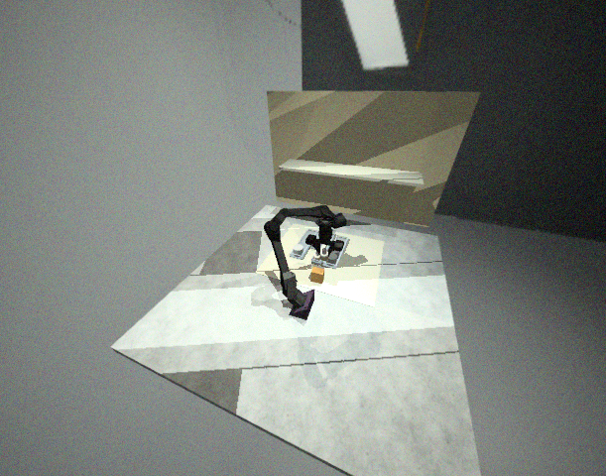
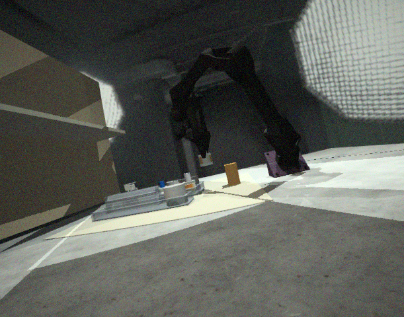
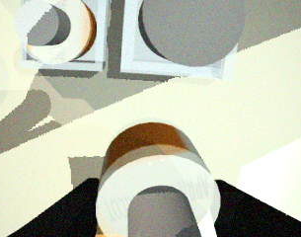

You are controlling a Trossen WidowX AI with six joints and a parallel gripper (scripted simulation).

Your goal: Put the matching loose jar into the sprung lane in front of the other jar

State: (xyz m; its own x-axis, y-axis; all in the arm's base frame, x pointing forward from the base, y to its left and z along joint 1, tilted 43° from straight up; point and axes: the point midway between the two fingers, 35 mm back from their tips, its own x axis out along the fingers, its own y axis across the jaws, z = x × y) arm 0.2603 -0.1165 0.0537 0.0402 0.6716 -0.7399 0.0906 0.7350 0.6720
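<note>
Right now my gripper tip is 12 cm short of the cream mat, 11 cm above it and 2 cm to the right of it. Also, from my gripper tip: beige shelf wall 68 cm ahead, 29 cm above, 3 cm to the right.
</note>
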